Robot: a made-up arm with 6 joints. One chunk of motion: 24 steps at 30 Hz.
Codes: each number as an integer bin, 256 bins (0 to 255) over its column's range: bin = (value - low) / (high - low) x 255, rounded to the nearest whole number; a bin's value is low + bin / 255 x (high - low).
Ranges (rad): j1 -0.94..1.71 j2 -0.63..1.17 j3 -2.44..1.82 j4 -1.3..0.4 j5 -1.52..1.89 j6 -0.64..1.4
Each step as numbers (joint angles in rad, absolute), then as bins.
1 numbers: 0.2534 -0.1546 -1.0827 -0.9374 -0.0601 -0.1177
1 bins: 115 67 81 54 109 65
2 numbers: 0.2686 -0.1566 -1.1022 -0.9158 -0.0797 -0.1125
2 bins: 116 67 80 58 108 66
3 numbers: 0.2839 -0.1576 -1.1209 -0.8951 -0.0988 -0.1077
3 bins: 118 67 79 61 106 67
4 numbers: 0.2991 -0.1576 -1.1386 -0.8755 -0.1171 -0.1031
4 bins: 119 67 78 64 105 67
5 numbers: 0.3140 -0.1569 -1.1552 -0.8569 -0.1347 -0.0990
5 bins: 121 67 77 66 104 68
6 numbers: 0.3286 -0.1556 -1.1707 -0.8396 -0.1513 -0.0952
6 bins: 122 67 76 69 102 68
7 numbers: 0.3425 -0.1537 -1.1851 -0.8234 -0.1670 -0.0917
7 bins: 123 67 75 71 101 69
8 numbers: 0.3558 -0.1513 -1.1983 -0.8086 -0.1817 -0.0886
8 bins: 125 68 74 74 100 69
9 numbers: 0.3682 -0.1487 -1.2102 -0.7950 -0.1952 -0.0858
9 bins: 126 68 74 76 99 69
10 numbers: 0.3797 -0.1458 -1.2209 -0.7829 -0.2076 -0.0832
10 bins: 127 69 73 78 98 70
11 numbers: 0.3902 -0.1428 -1.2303 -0.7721 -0.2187 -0.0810
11 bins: 128 69 72 79 97 70
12 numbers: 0.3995 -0.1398 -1.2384 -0.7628 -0.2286 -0.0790
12 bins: 129 69 72 81 97 70
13 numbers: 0.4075 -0.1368 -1.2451 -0.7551 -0.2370 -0.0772
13 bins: 130 70 72 82 96 70
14 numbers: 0.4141 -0.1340 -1.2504 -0.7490 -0.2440 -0.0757
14 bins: 130 70 71 83 95 71
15 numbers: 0.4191 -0.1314 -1.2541 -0.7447 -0.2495 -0.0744
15 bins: 131 71 71 83 95 71
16 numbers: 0.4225 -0.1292 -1.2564 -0.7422 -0.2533 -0.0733
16 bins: 131 71 71 84 95 71
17 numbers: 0.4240 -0.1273 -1.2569 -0.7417 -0.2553 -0.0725
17 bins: 131 71 71 84 95 71
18 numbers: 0.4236 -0.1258 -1.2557 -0.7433 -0.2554 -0.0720
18 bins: 131 71 71 84 95 71
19 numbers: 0.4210 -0.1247 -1.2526 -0.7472 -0.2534 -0.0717
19 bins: 131 72 71 83 95 71
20 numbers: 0.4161 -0.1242 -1.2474 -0.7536 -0.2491 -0.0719
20 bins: 130 72 71 82 95 71
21 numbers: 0.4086 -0.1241 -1.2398 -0.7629 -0.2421 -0.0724
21 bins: 130 72 72 81 96 71
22 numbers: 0.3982 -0.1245 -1.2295 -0.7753 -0.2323 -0.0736
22 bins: 129 72 72 79 96 71
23 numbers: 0.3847 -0.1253 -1.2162 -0.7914 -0.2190 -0.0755
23 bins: 127 71 73 76 97 71
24 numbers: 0.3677 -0.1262 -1.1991 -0.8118 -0.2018 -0.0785
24 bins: 126 71 74 73 99 70
